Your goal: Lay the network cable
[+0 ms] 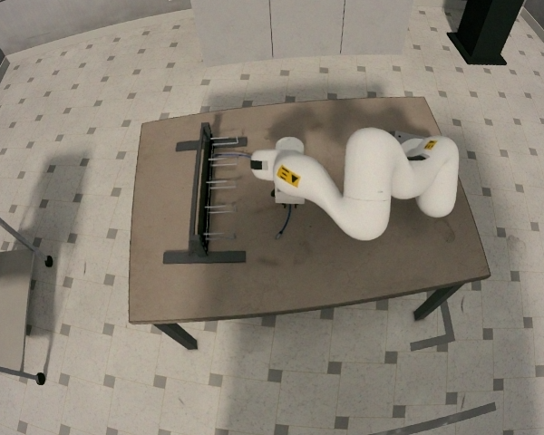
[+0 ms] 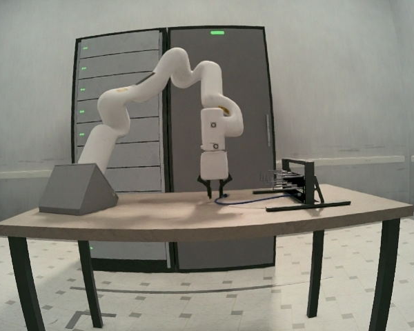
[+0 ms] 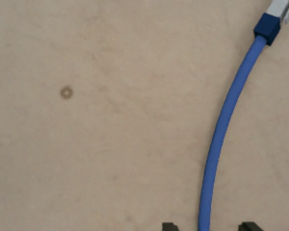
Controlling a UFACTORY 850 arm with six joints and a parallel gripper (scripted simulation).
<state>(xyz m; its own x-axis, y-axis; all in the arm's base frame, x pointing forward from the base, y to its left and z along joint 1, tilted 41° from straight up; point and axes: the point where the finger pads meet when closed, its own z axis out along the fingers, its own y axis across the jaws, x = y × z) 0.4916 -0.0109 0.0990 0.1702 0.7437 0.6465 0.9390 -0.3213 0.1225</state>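
My hand is 60 mm short of the plug, 110 mm to the right of it and 20 mm above it. Also, from my hand: black port rack 300 mm ahead, 90 mm to the right, 40 mm above.
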